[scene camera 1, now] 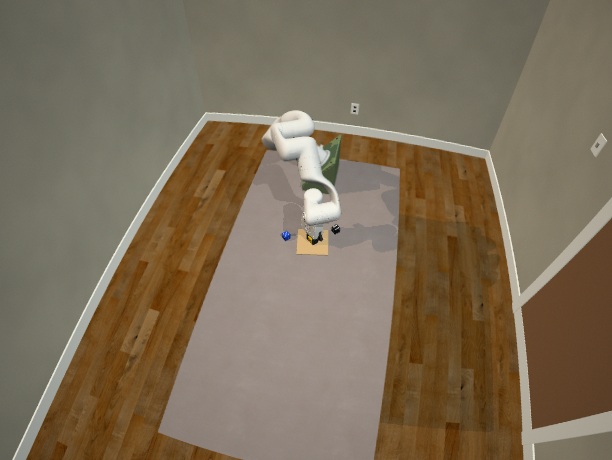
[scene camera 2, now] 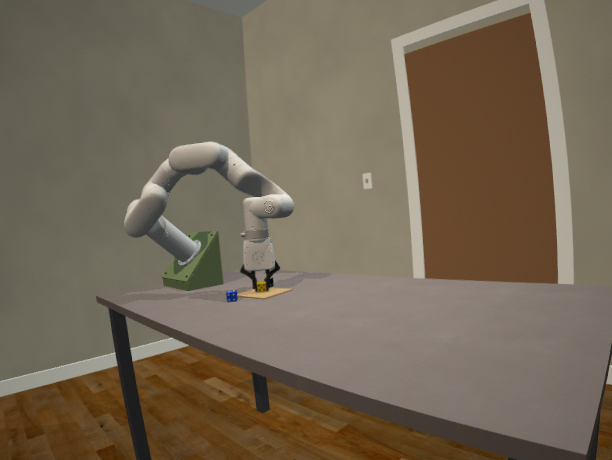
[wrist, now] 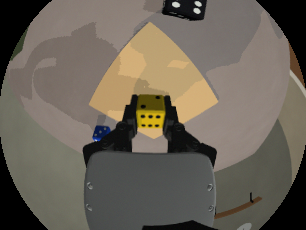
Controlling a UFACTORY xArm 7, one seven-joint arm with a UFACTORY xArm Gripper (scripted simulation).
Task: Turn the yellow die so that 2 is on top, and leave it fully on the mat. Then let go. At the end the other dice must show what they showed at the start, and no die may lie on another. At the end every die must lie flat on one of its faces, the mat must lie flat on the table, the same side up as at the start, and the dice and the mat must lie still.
Observation:
I see my gripper (scene camera 2: 262,290), a tan mat (wrist: 151,63) and a yellow die (wrist: 150,112).
My gripper shows as well in the wrist view (wrist: 150,103).

